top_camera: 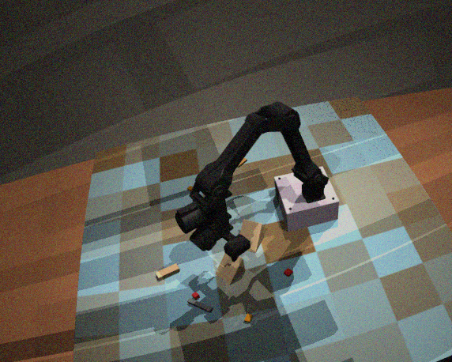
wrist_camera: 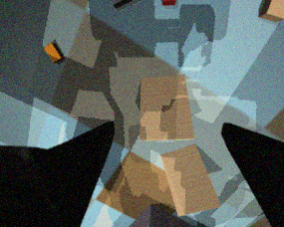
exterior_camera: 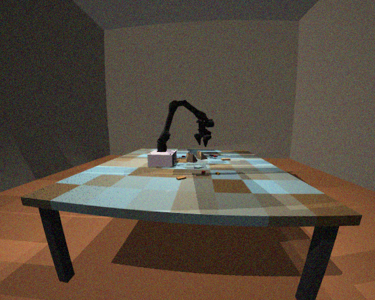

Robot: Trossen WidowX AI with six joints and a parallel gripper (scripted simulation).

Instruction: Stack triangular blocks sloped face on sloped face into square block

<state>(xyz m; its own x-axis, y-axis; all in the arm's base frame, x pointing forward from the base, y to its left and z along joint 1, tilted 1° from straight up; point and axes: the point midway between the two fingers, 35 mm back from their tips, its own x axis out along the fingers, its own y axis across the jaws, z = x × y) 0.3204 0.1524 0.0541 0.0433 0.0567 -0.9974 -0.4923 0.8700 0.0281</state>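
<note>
My gripper tip is now 2 cm past the triangular block, 1 cm to the left of it and 9 cm above it. The rest, counted from my gripper tip: tan plank (19 cm ahead, 5 cm to the right, 10 cm below); then grey bar (11 cm ahead, 10 cm to the left, 10 cm below).
</note>
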